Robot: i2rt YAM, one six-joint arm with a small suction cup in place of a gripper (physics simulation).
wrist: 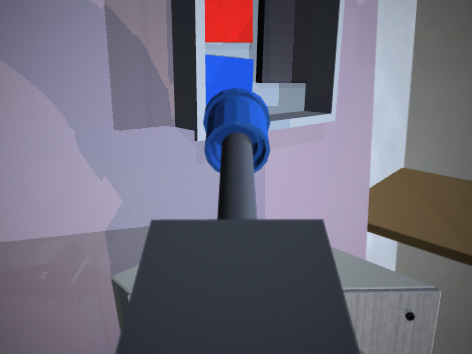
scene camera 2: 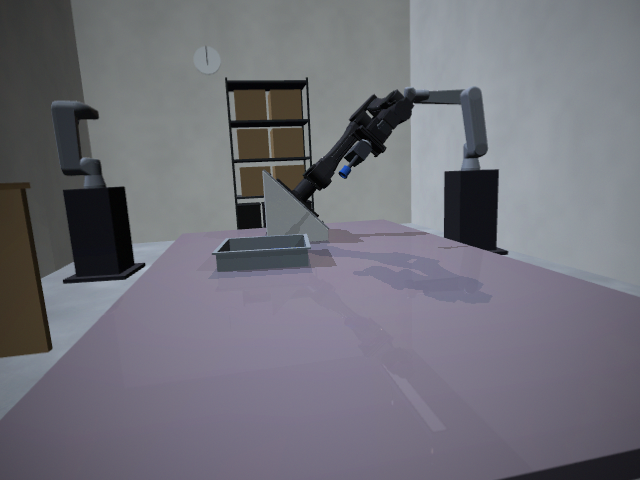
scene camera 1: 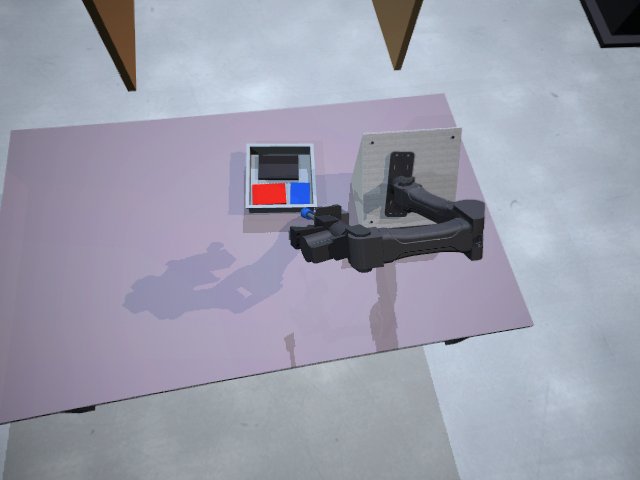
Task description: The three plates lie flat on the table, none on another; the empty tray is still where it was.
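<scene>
A red plate, a blue plate and a dark, nearly black plate are inside the grey tray, which stands on the table. Red and blue lie side by side with a small gap; the dark one is beside them. In scene camera 2 the tray walls hide the plates. My suction cup is off and bare. It hangs well above the table, and in the wrist view it covers part of the blue plate.
The arm stands on a grey wedge-shaped mount on the pink table, beside the tray. Two other grey arms on black pedestals and a shelf rack stand beyond the table.
</scene>
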